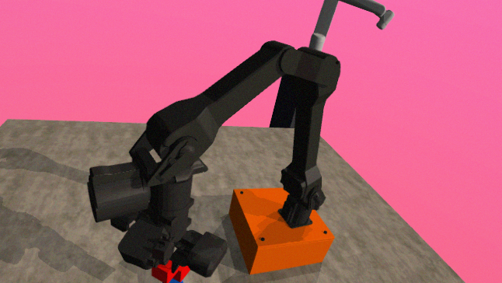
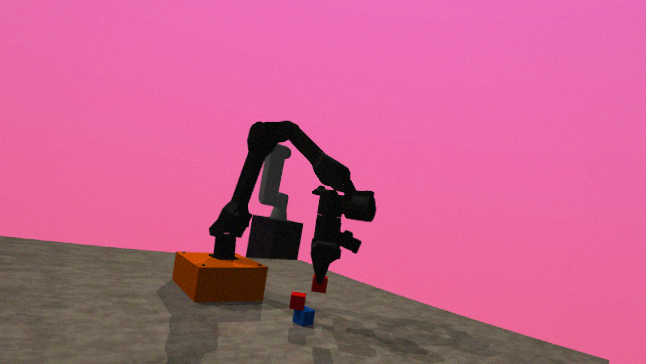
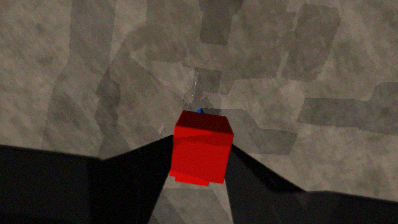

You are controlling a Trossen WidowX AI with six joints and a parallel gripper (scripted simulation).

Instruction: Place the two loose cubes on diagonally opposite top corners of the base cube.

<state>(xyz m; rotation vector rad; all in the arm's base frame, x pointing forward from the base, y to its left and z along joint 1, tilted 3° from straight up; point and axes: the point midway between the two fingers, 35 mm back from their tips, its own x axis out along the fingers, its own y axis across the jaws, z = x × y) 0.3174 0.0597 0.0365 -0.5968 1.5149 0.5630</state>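
Now: gripper tip 80 mm above the blue cube, 20 mm past it and 10 mm to the left of it.
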